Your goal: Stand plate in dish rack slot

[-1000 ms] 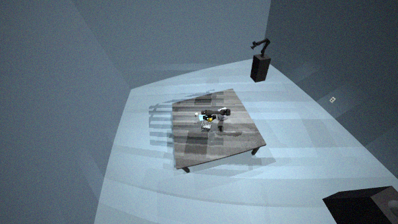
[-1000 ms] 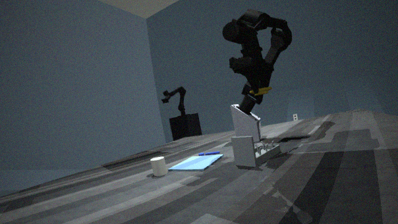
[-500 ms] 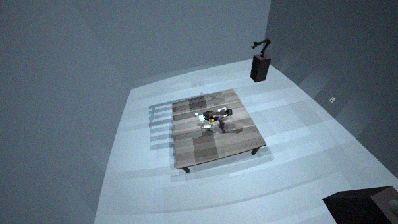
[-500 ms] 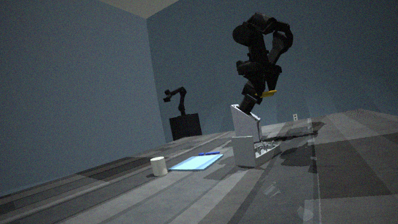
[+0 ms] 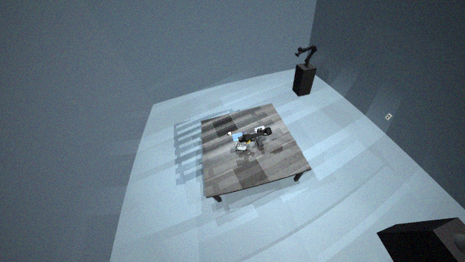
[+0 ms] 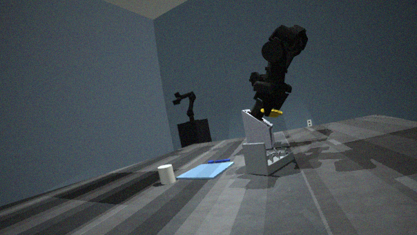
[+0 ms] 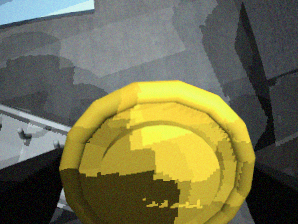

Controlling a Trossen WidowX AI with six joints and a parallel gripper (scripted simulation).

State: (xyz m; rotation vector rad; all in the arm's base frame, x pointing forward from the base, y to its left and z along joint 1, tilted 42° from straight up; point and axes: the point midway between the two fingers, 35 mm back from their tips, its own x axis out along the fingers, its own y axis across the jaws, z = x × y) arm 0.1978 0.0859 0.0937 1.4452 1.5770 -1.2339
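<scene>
Now: gripper tip 10 cm short of the dish rack and 11 cm above it. Round my gripper tip: yellow plate (1 cm above); white cup (22 cm ahead, 28 cm to the right, 11 cm below); light blue mat (11 cm ahead, 21 cm to the right, 13 cm below).
</scene>
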